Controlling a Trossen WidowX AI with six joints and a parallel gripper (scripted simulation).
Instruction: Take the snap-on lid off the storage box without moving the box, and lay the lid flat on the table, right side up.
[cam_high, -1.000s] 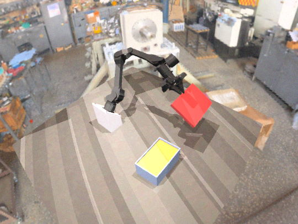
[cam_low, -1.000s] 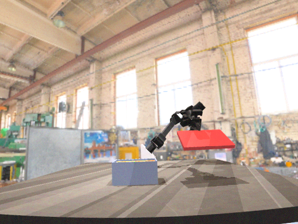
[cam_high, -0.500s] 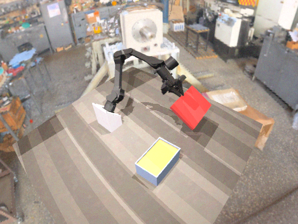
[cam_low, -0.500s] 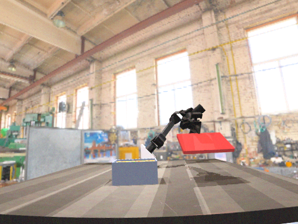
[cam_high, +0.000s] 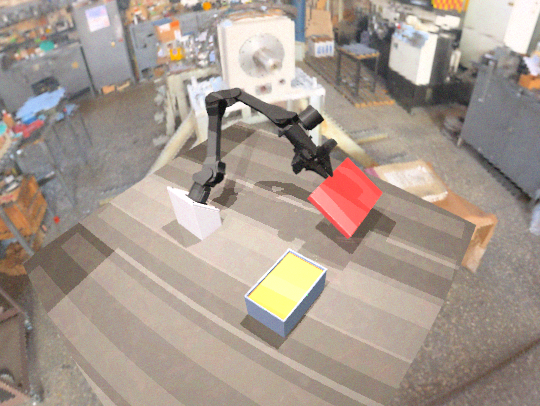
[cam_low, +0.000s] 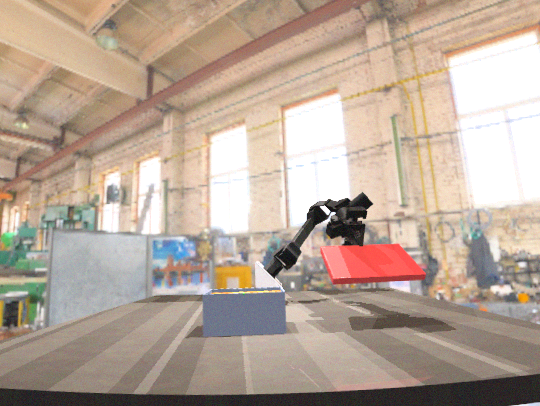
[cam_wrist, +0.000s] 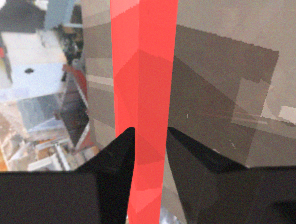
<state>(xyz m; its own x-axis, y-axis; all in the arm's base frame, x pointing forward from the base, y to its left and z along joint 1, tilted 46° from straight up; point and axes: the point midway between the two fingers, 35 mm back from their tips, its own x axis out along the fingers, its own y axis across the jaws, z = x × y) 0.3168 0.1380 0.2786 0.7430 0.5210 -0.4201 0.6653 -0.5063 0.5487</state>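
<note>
Now: the flat red lid 70 mm ahead of my gripper tip and 40 mm below it. From my gripper tip the other things lie so: storage box 100 mm ahead, 340 mm to the right, 150 mm below.
</note>
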